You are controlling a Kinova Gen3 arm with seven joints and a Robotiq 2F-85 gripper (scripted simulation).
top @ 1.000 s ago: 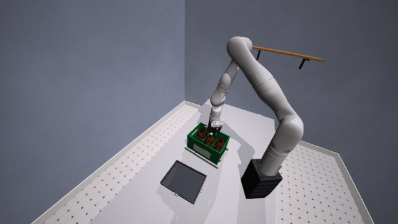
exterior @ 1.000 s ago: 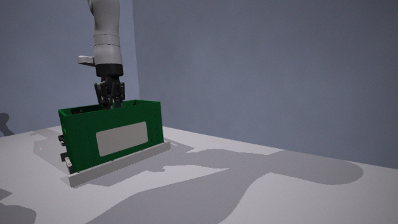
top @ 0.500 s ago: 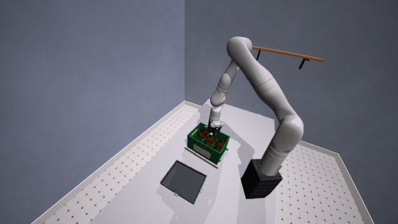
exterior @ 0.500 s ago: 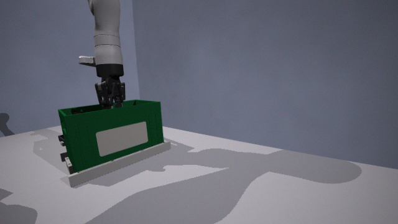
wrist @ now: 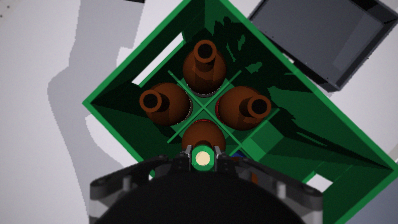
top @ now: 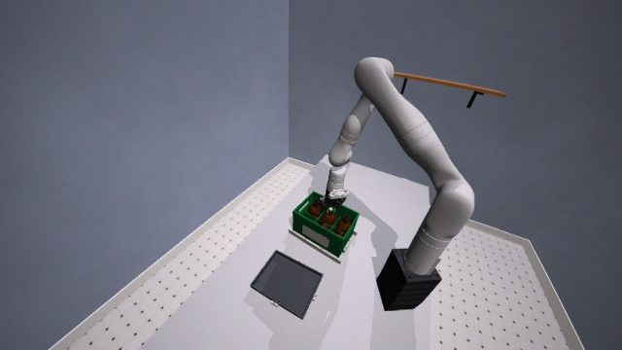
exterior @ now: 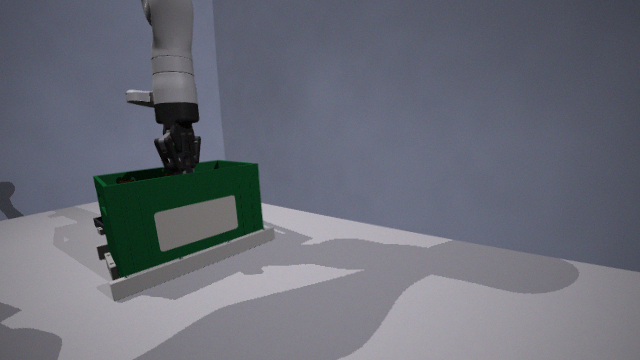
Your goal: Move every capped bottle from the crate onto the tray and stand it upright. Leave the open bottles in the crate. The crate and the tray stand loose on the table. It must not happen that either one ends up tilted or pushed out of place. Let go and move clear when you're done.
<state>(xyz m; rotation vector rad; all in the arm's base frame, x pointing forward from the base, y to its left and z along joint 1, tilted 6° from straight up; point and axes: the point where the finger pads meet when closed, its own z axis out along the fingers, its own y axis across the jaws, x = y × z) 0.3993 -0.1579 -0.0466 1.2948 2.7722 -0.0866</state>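
Right now the brown bottle is 70 mm below my hand. The rest, counted from my hand: green crate: 70 mm below, 40 mm to the left; then dark tray: 350 mm to the left, 150 mm below, 20 mm ahead.
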